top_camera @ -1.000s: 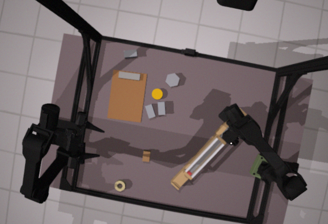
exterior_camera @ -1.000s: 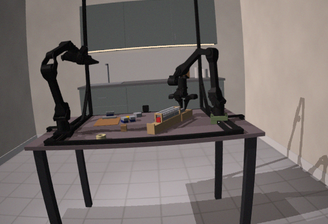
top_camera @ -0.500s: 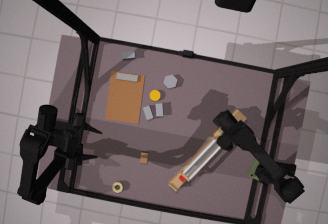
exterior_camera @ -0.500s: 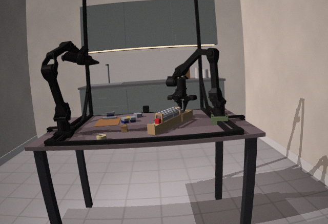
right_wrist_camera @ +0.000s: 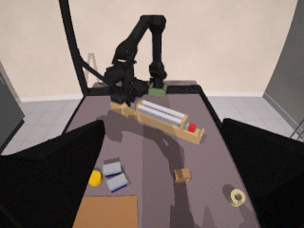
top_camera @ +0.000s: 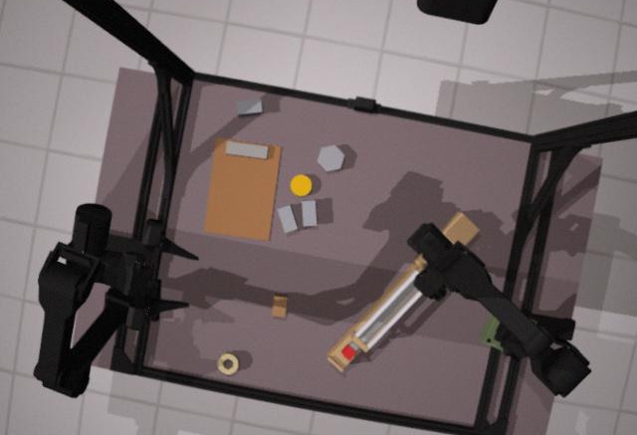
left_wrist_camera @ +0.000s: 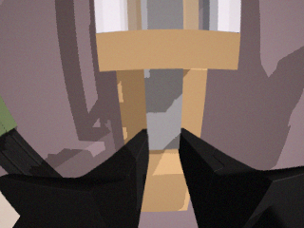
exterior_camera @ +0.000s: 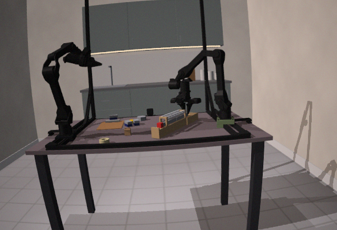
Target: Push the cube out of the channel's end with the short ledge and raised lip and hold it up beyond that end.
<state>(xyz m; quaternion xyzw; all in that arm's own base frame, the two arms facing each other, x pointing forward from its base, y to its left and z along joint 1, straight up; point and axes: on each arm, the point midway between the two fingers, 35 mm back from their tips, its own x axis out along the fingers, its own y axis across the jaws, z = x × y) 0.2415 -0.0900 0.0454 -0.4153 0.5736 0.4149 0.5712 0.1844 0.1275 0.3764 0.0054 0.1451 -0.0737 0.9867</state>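
The tan channel is 12 cm ahead of my left hand, 10 cm to the right of it and 3 cm below it. Also, from my left hand: yellow disc: 14 cm behind, 34 cm to the right, 8 cm below; then small tan block: 15 cm ahead, 36 cm to the right, 7 cm below; then grey hexagon: 21 cm behind, 27 cm to the right, 8 cm below.
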